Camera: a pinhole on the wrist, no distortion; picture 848 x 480 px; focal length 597.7 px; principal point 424.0 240.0 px. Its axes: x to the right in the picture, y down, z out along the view. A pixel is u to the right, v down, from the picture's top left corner.
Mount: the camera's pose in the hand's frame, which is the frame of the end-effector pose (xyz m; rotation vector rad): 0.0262 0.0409 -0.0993 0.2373 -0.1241 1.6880
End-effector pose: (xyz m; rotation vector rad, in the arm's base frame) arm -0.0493 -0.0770 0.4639 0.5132 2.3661 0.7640
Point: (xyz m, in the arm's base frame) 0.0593 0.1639 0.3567
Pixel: 732.5 135.8
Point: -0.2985 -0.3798 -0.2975
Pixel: outside the picture
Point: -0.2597 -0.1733 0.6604
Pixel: behind the camera
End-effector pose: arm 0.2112 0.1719 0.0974 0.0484 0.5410 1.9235
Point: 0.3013 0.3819 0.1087
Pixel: 89.4 41.6
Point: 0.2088 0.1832 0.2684
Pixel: 644.0 395.7
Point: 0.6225 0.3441 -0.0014
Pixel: outside the picture
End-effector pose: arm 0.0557 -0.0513 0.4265 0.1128 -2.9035 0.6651
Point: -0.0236 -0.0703 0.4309
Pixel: 285.3 54.0
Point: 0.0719 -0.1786 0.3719
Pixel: 213.1 443.4
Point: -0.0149 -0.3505 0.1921
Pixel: 306.2 287.0
